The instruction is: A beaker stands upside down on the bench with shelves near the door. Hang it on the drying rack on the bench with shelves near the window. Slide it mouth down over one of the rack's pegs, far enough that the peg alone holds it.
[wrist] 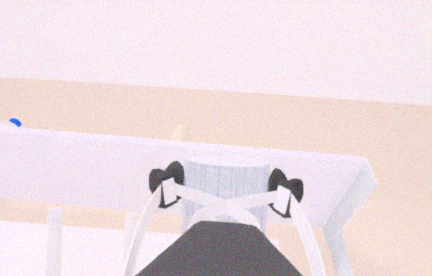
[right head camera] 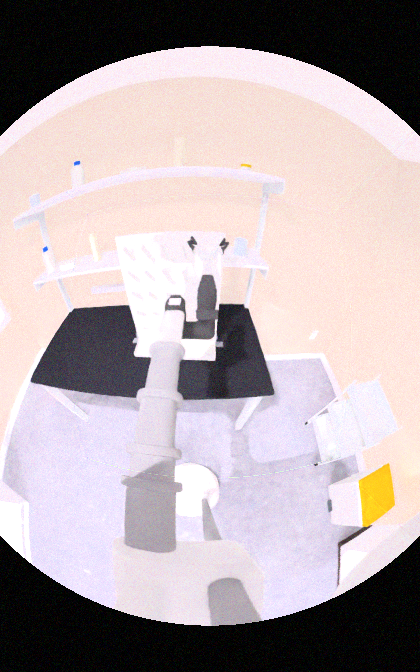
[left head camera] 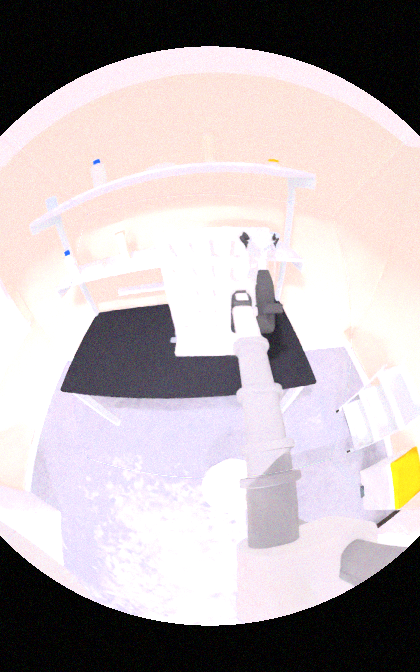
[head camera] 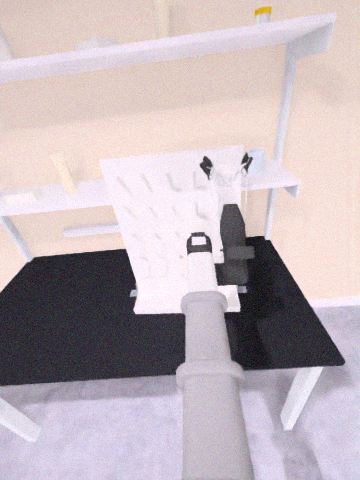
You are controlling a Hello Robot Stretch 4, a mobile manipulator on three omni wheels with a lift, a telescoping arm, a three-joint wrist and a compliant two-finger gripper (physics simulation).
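Frame: origin at the robot's base, x back, y right, z up, level; metres.
Seen in the pictures: gripper, fingertip midpoint: point(wrist: 224, 180) point(head camera: 224, 154).
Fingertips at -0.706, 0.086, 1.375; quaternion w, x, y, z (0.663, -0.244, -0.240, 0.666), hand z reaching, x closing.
A point is followed by its place in that frame, as x, y, z.
The clear beaker point(wrist: 227, 175) @[-0.648, 0.088, 1.335] is between the fingers of my gripper point(head camera: 226, 165) point(left head camera: 260, 240) point(right head camera: 208, 244) point(wrist: 224, 180) @[-0.706, 0.086, 1.375], which is shut on its sides. The beaker looks upright along its axis, closed end up; its lower part is hidden behind the wrist. The white drying rack point(head camera: 160, 300) @[-0.773, -0.196, 0.739] point(left head camera: 205, 345) point(right head camera: 150, 349) stands on the black bench point(head camera: 90, 340) @[-0.591, -0.465, 0.735] point(left head camera: 125, 370) point(right head camera: 90, 360). My gripper is at the rack's upper right, in front of the board near its top edge. Pale pegs show left of the beaker in the wrist view. Whether a peg is inside the beaker cannot be told.
A lower shelf point(head camera: 90, 197) @[-0.967, -0.447, 1.192] runs behind the rack and carries a light blue container point(head camera: 256, 161) @[-1.055, 0.269, 1.246] point(right head camera: 240, 246) just right of the gripper. An upper shelf point(head camera: 150, 54) @[-1.016, -0.108, 1.630] point(wrist: 320, 170) @[-0.975, 0.312, 1.630] is above, with a yellow-capped jar point(head camera: 263, 14) @[-1.096, 0.261, 1.693]. A shelf post point(head camera: 283, 115) @[-1.194, 0.405, 1.388] stands at right.
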